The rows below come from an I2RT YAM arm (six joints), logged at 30 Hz.
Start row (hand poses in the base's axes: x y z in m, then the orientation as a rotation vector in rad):
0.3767 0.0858 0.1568 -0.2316 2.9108 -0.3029
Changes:
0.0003 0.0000 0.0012 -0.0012 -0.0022 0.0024
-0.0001 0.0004 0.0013 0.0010 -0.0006 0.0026
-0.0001 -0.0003 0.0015 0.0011 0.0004 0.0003
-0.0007 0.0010 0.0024 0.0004 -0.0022 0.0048
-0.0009 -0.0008 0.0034 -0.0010 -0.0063 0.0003
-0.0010 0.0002 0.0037 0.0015 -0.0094 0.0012
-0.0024 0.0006 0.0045 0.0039 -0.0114 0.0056
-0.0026 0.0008 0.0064 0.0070 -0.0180 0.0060
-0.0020 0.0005 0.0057 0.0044 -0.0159 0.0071
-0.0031 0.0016 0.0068 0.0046 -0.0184 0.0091
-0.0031 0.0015 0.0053 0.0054 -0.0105 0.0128
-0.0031 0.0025 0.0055 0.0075 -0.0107 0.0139
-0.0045 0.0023 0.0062 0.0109 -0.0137 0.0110
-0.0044 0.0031 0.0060 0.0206 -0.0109 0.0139
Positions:
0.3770 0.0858 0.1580 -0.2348 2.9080 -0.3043
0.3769 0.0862 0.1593 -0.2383 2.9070 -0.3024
0.3768 0.0859 0.1608 -0.2386 2.9074 -0.3007
0.3761 0.0869 0.1632 -0.2450 2.9043 -0.2994
0.3752 0.0861 0.1666 -0.2442 2.8980 -0.3010
0.3742 0.0863 0.1703 -0.2436 2.8886 -0.2990
0.3718 0.0869 0.1748 -0.2485 2.8765 -0.2928
0.3692 0.0877 0.1812 -0.2519 2.8580 -0.2824
0.3672 0.0882 0.1869 -0.2577 2.8412 -0.2755
0.3641 0.0898 0.1937 -0.2657 2.8215 -0.2681
0.3610 0.0913 0.1990 -0.2803 2.8088 -0.2583
0.3579 0.0938 0.2045 -0.2958 2.7957 -0.2454
0.3534 0.0961 0.2107 -0.3057 2.7802 -0.2287
0.3490 0.0992 0.2167 -0.3176 2.7670 -0.1977

